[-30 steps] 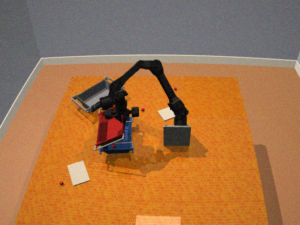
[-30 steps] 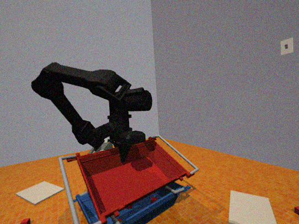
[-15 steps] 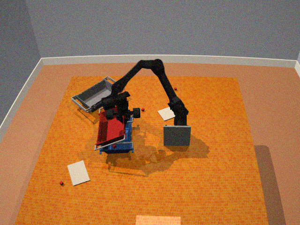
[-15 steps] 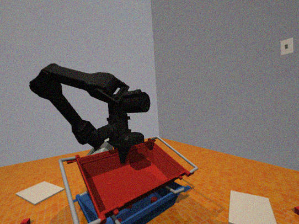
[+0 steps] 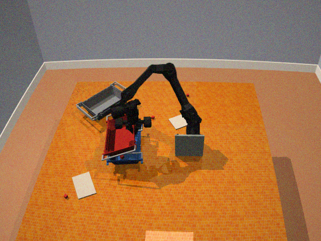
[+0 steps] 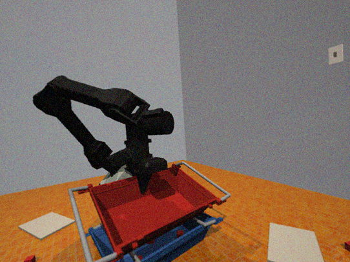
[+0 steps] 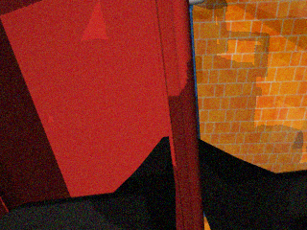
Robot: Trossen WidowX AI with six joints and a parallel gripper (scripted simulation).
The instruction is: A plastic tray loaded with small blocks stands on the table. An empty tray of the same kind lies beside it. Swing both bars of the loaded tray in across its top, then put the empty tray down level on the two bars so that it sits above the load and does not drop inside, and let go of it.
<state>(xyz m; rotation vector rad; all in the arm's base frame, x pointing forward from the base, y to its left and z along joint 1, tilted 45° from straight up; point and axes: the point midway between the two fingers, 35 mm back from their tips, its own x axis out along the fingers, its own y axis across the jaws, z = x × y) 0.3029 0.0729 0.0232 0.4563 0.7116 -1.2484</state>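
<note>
Right now the red tray is 80 mm ahead of my gripper tip, 20 mm to the left of it and 10 mm above it.
</note>
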